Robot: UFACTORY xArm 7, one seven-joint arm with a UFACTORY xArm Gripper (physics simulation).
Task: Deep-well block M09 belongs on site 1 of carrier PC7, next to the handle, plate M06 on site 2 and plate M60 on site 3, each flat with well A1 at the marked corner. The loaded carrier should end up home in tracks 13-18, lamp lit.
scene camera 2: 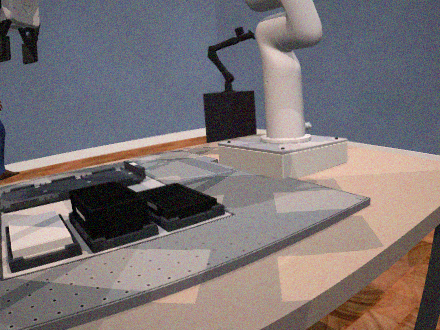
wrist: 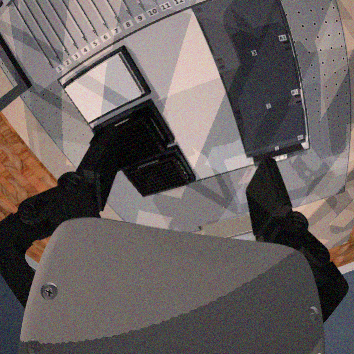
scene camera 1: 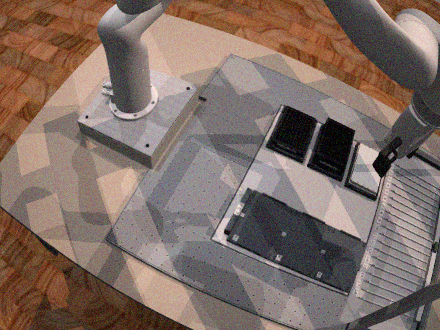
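Seen in the pictures: gripper, fingertip midpoint: (scene camera 2: pixel 17 62) (wrist: pixel 189 159) (scene camera 1: pixel 392 161); arm's base, origin of the base link: (scene camera 2: pixel 286 140) (scene camera 1: pixel 133 100).
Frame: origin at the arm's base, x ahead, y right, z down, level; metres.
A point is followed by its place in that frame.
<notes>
The dark carrier PC7 (scene camera 1: pixel 300 245) @[x 0.470, y 0.228, z 0.034 m] (scene camera 2: pixel 45 191) @[x 0.526, y 0.228, z 0.034 m] (wrist: pixel 235 70) @[x 0.513, y 0.188, z 0.034 m] lies empty, its numbered sites and A1 marks facing up. Opposite it, three items sit in dark holders: a tall black block (scene camera 1: pixel 334 145) @[x 0.502, y -0.033, z -0.003 m] (scene camera 2: pixel 107 207) @[x 0.530, y -0.102, z -0.009 m] (wrist: pixel 145 127) @[x 0.519, y 0.014, z -0.009 m] in the middle, a lower black plate (scene camera 1: pixel 294 131) @[x 0.397, y -0.053, z 0.019 m] (scene camera 2: pixel 185 200) @[x 0.394, y -0.091, z 0.022 m] (wrist: pixel 162 172) @[x 0.403, y -0.041, z 0.019 m] on one side and a white plate (scene camera 1: pixel 364 167) @[x 0.601, y -0.014, z 0.019 m] (scene camera 2: pixel 40 235) @[x 0.618, y -0.053, z 0.019 m] (wrist: pixel 105 87) @[x 0.613, y -0.008, z 0.019 m] on the other. Their name labels are unreadable. My gripper (scene camera 2: pixel 17 56) @[x 0.570, y 0.140, z -0.230 m] (wrist: pixel 189 159) @[x 0.570, y 0.140, z -0.230 m] is open and empty, high above the work area. In the wrist view one finger overlaps the tall block.
The numbered track deck (scene camera 1: pixel 400 240) @[x 0.748, y 0.149, z 0.045 m] (wrist: pixel 70 30) @[x 0.740, y 0.001, z 0.045 m] lies beside the white plate and one end of the carrier. The robot's base (scene camera 1: pixel 135 120) @[x 0.031, y 0.055, z -0.001 m] (scene camera 2: pixel 285 155) @[x 0.135, y -0.093, z 0.003 m] stands on the table. A dark bar (scene camera 1: pixel 395 310) @[x 0.631, y 0.408, z -0.189 m] crosses scene camera 1's lower right. A black stand (scene camera 2: pixel 230 115) is in the background.
</notes>
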